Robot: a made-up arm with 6 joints.
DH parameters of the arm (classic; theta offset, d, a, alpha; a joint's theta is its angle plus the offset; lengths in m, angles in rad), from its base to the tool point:
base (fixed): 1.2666 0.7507 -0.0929 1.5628
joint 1: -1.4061 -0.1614 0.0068 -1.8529
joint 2: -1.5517 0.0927 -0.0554 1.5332
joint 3: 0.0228 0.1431 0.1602 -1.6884
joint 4: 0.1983 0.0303 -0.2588 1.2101
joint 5: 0 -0.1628 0.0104 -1.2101
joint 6: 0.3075 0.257 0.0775 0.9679
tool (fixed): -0.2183 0.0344 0 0
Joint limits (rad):
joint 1: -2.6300..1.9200
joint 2: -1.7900..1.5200
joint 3: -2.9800..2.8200
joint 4: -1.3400..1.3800
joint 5: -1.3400..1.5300
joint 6: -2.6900..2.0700
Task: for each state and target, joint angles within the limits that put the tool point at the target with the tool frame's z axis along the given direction. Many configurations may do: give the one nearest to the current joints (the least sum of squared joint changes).
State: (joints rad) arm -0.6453 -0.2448 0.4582 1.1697 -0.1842 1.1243
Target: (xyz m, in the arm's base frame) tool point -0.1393 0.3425 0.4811 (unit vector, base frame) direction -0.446 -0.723 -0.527
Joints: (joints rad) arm -1.4430 0.3335 -0.1821 1.3800 -0.1088 1.1193
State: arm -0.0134 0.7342 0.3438 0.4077 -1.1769 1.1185
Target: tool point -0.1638 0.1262 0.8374 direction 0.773 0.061 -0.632
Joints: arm 0.2002 0.6250 -0.1331 0.7042 -0.8430 0.6720
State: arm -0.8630 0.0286 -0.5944 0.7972 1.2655 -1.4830
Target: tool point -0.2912 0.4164 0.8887 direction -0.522 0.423 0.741
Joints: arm -0.3597 -0.0724 -1.0117 0.0807 1.2305 -1.5739
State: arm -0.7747 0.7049 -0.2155 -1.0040 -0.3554 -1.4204
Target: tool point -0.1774 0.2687 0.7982 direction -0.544 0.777 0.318
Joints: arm 0.1901 0.2626 -0.3424 -0.6411 -0.0853 -1.3647
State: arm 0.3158 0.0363 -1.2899 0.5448 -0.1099 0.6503
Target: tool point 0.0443 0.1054 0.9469 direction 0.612 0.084 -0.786
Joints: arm 0.6745 0.9270 -1.1595 1.0430 -0.1208 0.0478
